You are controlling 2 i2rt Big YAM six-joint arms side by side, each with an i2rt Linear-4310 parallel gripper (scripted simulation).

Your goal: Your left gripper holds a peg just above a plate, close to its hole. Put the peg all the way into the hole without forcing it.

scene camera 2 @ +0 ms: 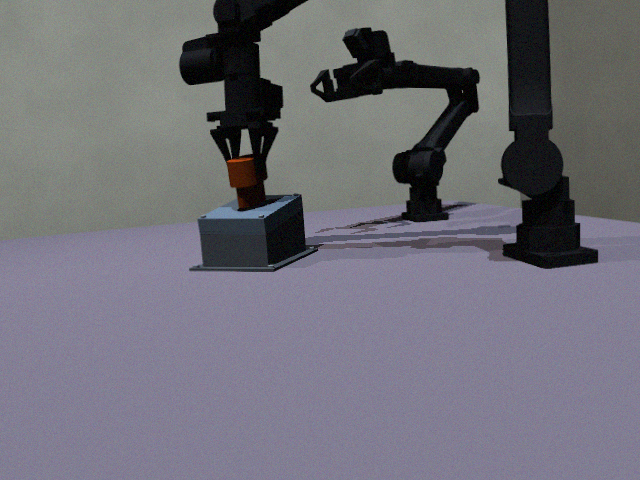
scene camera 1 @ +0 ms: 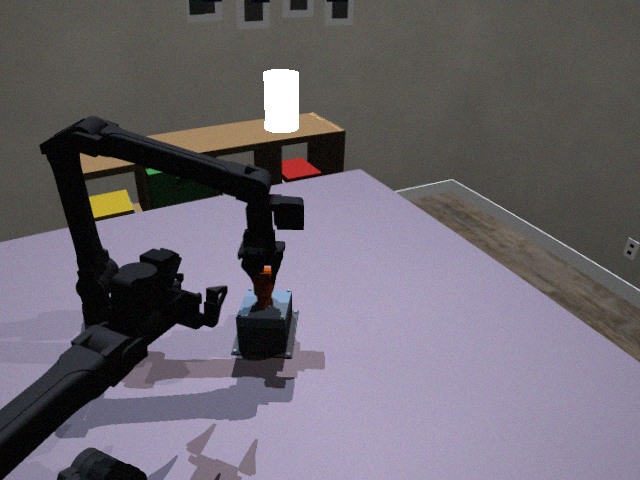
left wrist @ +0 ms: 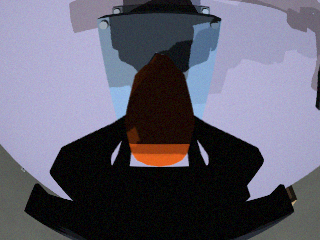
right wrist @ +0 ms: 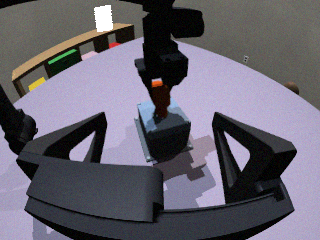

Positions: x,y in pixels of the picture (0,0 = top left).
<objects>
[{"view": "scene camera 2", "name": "my left gripper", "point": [246,174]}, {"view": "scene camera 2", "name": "my right gripper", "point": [330,85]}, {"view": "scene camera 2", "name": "pale blue top plate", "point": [226,219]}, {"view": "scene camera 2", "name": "flanged base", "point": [286,244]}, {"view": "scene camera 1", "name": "my right gripper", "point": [204,282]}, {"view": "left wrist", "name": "my left gripper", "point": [159,118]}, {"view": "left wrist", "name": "pale blue top plate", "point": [129,42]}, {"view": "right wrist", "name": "my right gripper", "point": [159,118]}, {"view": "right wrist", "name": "pale blue top plate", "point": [175,122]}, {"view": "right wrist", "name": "flanged base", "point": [173,144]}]
</objects>
